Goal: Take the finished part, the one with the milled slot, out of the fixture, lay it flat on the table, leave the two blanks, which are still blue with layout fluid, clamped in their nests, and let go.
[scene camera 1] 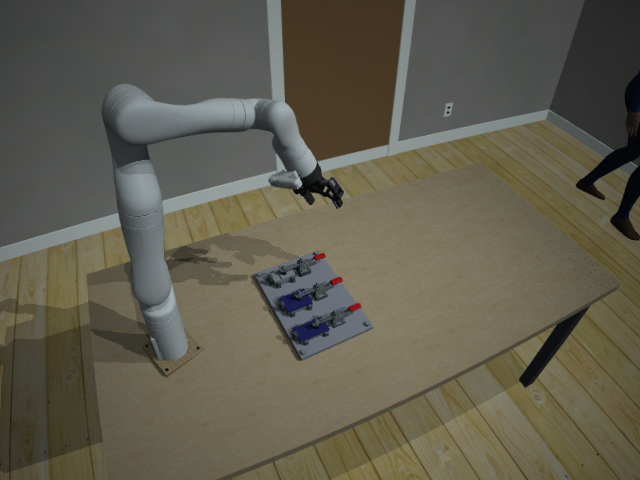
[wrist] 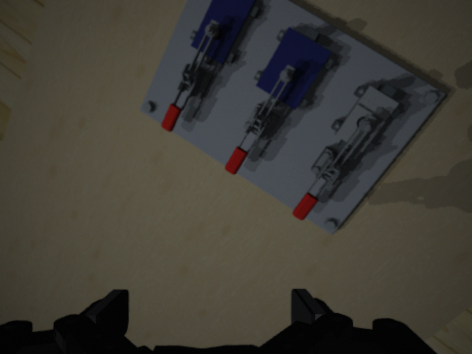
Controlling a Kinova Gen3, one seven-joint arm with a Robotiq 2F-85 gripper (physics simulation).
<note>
In view: the gripper [scene camera 1: 325, 204], a finished part [wrist: 373, 102], a blue blank [wrist: 307, 57] and a fixture plate [scene camera 1: 339, 298].
The gripper also shows in the wrist view [wrist: 210, 308]. The fixture plate shows as well in the wrist view [wrist: 281, 166].
</note>
